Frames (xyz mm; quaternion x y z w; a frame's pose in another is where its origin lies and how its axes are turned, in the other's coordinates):
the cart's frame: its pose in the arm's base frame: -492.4 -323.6 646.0 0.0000 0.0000 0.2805 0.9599
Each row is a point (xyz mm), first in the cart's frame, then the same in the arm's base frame.
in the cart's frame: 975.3 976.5 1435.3
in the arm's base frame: -196.4 1024.4 2081.3
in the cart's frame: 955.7 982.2 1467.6
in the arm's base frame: -215.9 1018.7 2113.6
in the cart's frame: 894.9 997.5 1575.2
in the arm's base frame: -275.4 998.8 2221.2
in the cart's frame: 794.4 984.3 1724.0
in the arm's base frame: -353.0 933.6 2370.0
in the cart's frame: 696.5 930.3 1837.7
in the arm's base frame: -406.4 835.4 2483.7
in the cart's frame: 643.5 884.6 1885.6
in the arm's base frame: -426.5 768.3 2531.6
